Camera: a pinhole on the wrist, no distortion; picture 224 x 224 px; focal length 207.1 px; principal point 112.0 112.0 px. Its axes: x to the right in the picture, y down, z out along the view. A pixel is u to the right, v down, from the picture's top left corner.
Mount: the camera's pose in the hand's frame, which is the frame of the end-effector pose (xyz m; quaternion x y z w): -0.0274 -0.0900 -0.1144 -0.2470 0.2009 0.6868 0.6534
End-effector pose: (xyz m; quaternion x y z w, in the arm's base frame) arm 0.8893 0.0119 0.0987 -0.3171 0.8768 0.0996 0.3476
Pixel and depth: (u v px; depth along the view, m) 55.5 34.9 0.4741
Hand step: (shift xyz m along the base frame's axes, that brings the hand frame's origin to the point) 0.0629 0.1616 -0.3405
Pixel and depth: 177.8 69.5 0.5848
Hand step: -0.1500 0.4005 -0.2293
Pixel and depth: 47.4 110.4 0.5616
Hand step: 0.2076 0.2867 -0.2874
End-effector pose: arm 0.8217 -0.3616 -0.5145 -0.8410 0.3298 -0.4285 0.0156
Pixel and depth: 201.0 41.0 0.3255
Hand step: -0.0498 -0.2235 -0.0716
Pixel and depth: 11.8 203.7 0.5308
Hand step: 0.2037 0.0465 -0.4987
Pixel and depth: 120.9 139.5 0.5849
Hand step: 0.0322 -0.2152 -0.4024
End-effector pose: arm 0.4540 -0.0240 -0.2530 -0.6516 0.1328 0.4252 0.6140
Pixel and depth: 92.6 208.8 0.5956
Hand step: -0.5014 0.1830 0.1544
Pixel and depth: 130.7 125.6 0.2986
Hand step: -0.1600 0.0497 -0.0120
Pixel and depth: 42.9 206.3 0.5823
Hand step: -0.4377 0.2809 0.2311
